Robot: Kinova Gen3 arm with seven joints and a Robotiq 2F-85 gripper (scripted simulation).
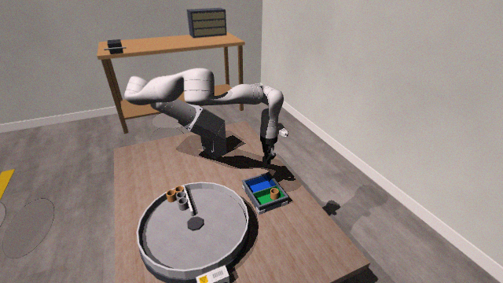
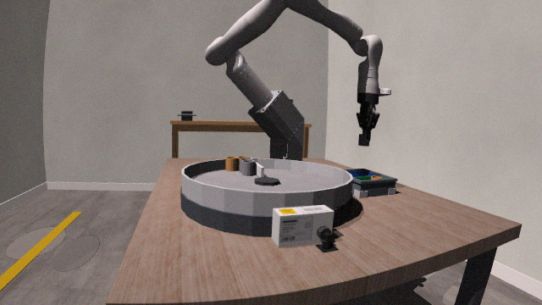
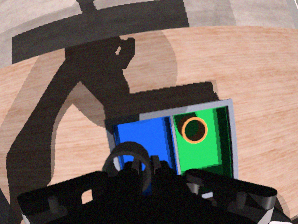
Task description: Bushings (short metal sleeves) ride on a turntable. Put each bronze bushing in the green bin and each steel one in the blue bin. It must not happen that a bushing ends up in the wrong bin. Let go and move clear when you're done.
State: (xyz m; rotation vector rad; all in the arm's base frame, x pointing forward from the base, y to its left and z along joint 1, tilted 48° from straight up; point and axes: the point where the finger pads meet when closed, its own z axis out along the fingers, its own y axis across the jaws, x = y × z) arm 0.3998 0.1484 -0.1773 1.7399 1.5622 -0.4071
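Right now the tray is 40 mm ahead of my hand, 40 mm to the right of it and 150 mm below it. The rest, counted from my hand: turntable 90 mm ahead, 380 mm to the right, 120 mm below.
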